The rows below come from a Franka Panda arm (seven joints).
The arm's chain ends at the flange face. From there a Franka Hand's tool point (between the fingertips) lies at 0.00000 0.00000 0.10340 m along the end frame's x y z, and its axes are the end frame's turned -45 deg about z.
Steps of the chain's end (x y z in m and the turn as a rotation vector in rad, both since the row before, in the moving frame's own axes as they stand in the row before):
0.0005, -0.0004, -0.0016, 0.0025, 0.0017, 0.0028
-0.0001, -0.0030, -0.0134, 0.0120, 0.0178, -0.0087
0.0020, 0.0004, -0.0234, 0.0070, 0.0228, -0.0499
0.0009, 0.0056, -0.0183, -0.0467, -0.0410, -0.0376
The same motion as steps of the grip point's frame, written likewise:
0.0009, 0.0000, -0.0016, 0.0006, 0.0030, 0.0028
0.0042, -0.0018, -0.0134, -0.0041, 0.0211, -0.0087
0.0033, 0.0028, -0.0234, -0.0112, 0.0211, -0.0499
-0.0097, 0.0051, -0.0185, -0.0040, -0.0620, -0.0376

